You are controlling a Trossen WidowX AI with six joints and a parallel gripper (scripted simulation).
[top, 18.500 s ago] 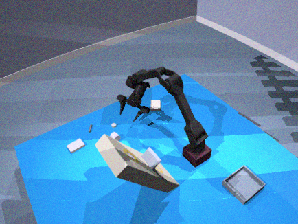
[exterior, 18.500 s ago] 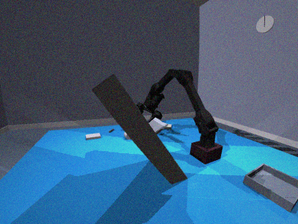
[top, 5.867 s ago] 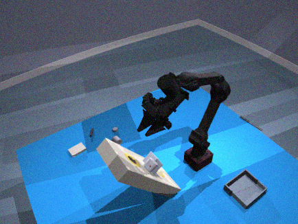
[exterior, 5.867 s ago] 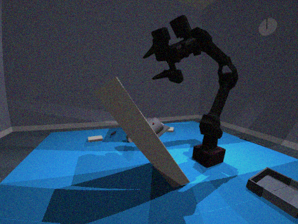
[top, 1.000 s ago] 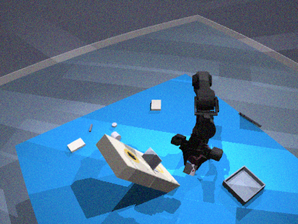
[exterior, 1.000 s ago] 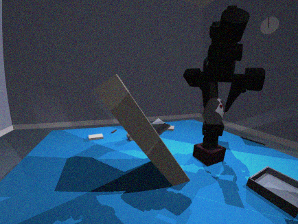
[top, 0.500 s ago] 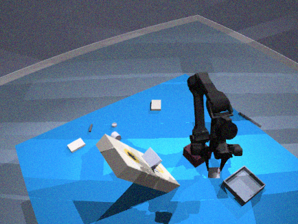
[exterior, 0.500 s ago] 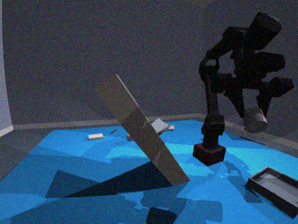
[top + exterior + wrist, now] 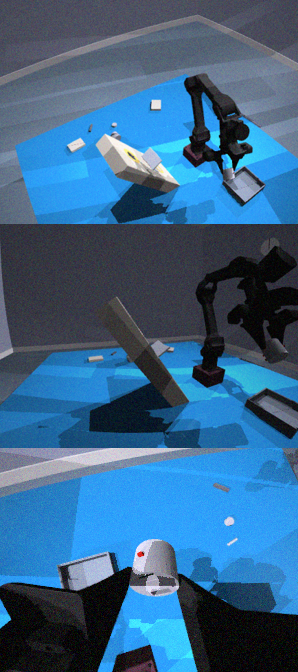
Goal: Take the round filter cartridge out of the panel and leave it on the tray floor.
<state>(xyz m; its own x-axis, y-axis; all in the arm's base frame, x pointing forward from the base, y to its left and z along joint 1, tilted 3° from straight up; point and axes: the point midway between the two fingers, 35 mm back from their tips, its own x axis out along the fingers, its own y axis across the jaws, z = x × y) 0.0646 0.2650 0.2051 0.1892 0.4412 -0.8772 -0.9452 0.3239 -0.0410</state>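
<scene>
Right now the grey tray is 170 mm behind my gripper tip and 240 mm below it. From my gripper tip the other things lie so: beige service panel: 250 mm ahead, 250 mm to the right, 60 mm below; then white round filter cartridge: right at my gripper tip.
</scene>
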